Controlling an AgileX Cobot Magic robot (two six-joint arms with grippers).
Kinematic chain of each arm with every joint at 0, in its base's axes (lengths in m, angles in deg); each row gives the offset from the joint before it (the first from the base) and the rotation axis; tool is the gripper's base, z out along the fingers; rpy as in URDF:
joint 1: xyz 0 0 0.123 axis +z
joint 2: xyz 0 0 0 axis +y
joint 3: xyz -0.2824 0 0.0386 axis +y
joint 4: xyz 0.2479 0 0.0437 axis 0.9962 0 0.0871
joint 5: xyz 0 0 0 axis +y
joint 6: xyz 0.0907 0 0.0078 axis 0.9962 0 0.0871
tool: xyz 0 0 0 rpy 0 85 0
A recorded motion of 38 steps. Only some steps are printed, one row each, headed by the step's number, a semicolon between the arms.
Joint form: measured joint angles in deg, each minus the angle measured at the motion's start. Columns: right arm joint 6, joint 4, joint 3, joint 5, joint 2, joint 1; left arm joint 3, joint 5, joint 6, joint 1, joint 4, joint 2.
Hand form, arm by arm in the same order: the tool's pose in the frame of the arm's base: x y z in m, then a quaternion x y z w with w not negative. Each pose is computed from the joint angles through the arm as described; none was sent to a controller.
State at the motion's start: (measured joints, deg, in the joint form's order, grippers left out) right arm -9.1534 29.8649 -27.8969 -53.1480 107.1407 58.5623; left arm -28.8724 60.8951 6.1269 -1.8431 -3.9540 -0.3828
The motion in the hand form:
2: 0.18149 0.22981 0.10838 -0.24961 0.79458 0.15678 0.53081; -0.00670 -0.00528 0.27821 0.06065 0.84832 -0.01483 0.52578
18: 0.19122 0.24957 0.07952 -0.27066 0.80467 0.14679 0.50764; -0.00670 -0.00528 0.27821 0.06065 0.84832 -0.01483 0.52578
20: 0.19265 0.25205 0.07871 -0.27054 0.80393 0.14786 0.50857; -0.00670 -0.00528 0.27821 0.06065 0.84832 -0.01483 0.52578
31: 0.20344 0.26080 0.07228 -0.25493 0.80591 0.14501 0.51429; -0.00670 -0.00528 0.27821 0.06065 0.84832 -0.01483 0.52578
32: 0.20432 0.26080 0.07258 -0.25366 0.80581 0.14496 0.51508; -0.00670 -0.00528 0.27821 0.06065 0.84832 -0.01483 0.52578
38: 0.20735 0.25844 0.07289 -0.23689 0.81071 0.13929 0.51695; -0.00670 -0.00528 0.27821 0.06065 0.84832 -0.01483 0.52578
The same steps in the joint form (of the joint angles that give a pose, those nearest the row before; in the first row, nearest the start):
2: 0.00 -1.09 -1.16 0.07 1.12 0.00; 0.00 0.00 0.00 0.00 0.00 0.00
18: 0.00 -2.44 -6.52 1.19 9.16 0.00; 0.00 0.00 0.00 0.00 0.00 0.00
20: 0.00 -2.50 -7.18 1.21 9.62 0.00; 0.00 0.00 0.00 0.00 0.00 0.00
31: 0.05 -1.32 -10.54 0.98 12.41 -0.56; 0.00 0.00 0.00 0.00 0.00 0.00
32: 0.05 -1.31 -10.65 0.98 12.41 -0.69; 0.00 0.00 0.00 0.00 0.00 0.00
38: 0.10 0.44 -10.82 0.91 12.41 -1.02; 0.00 0.00 0.00 0.00 0.00 0.00

